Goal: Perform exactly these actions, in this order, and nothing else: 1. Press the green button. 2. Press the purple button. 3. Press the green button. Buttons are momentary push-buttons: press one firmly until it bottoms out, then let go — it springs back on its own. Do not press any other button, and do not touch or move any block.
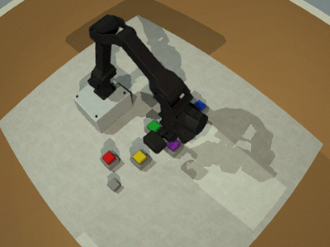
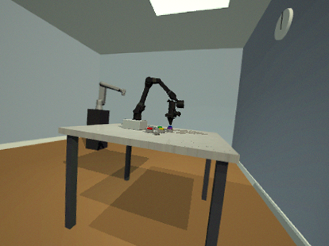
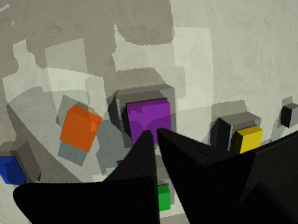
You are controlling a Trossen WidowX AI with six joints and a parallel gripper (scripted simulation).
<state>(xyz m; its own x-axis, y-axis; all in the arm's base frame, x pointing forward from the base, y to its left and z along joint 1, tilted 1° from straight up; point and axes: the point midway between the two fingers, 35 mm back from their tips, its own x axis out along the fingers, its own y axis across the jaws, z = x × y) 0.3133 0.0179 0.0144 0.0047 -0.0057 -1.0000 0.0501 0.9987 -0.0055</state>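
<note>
The purple button lies 30 mm below my gripper tip. Also, from my gripper tip: orange block (60 mm to the left, 50 mm below, 10 mm behind); yellow button (110 mm to the right, 50 mm behind, 30 mm below); green button (100 mm behind, 30 mm below, 10 mm to the left).
</note>
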